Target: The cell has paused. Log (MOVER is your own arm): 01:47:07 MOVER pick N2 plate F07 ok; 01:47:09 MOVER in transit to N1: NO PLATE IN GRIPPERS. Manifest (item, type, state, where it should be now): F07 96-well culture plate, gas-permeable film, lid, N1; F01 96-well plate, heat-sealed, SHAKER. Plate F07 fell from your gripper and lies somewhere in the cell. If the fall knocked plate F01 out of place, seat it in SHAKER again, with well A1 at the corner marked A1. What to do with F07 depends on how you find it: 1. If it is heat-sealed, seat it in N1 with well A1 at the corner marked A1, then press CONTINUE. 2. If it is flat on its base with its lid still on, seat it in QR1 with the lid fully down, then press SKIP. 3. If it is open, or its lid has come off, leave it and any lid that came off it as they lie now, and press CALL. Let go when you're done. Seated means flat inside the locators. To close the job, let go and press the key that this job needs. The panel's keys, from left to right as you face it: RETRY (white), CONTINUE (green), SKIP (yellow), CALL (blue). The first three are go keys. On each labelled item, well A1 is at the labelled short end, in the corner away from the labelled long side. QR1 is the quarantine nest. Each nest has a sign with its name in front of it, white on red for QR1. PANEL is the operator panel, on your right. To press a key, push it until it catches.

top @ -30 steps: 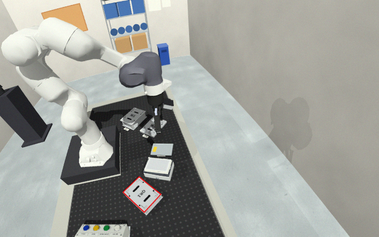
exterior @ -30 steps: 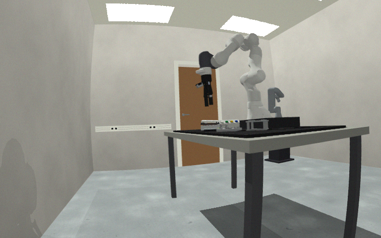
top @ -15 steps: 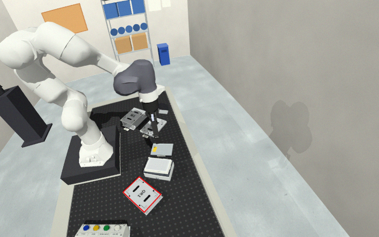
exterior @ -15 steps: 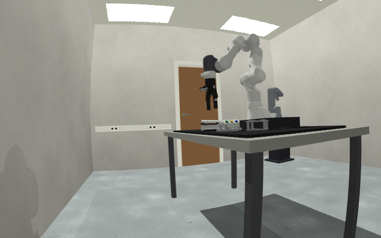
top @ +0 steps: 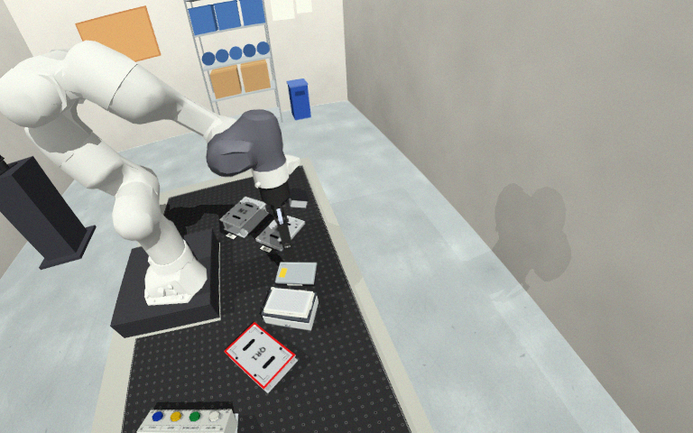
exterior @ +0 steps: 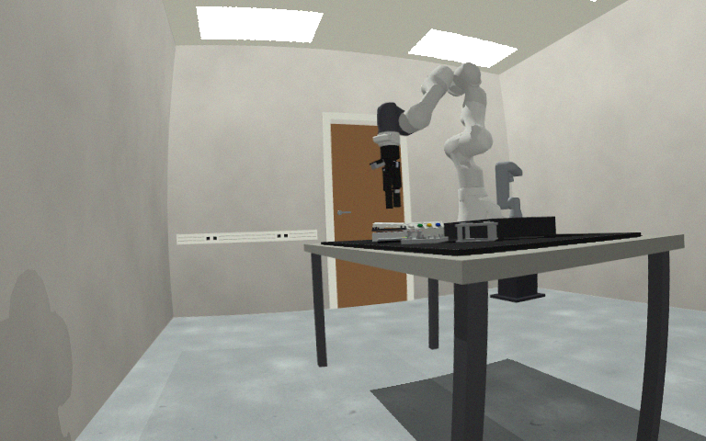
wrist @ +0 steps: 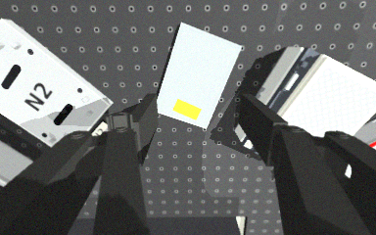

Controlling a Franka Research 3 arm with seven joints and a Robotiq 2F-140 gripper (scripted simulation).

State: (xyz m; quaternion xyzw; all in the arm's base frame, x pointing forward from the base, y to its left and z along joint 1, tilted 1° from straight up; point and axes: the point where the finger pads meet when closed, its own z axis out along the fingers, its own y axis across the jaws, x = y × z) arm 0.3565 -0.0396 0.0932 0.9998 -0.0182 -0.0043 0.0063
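Now: the white 96-well plate 40 mm behind my hand, 150 mm to the right of it and 90 mm below it. The rest, counted from my hand: pale flat rectangular piece (150 mm below); then white retry key (280 mm behind, 410 mm to the right, 100 mm below); then green continue key (330 mm behind, 400 mm to the right, 100 mm below).
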